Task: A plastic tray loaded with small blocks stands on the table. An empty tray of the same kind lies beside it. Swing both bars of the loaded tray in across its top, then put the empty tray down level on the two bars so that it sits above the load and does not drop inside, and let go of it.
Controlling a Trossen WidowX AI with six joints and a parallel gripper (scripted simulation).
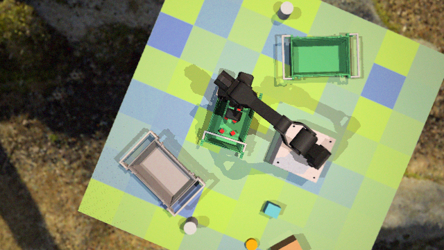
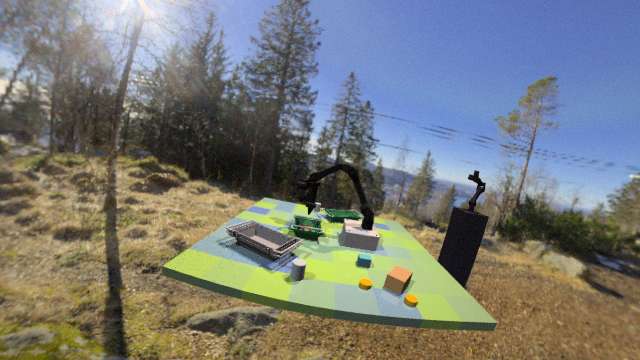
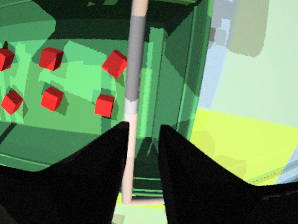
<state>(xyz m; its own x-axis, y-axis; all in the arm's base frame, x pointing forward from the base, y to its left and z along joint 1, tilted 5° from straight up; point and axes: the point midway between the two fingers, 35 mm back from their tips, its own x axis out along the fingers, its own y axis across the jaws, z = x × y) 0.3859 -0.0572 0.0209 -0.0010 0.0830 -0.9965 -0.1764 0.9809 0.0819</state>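
Right now the green tray is 23 cm behind my gripper tip, 33 cm to the right of it and 5 cm below it. Round my gripper tip: brown cube (51 cm behind, 49 cm to the left, 6 cm below); teal cube (37 cm behind, 36 cm to the left, 7 cm below).
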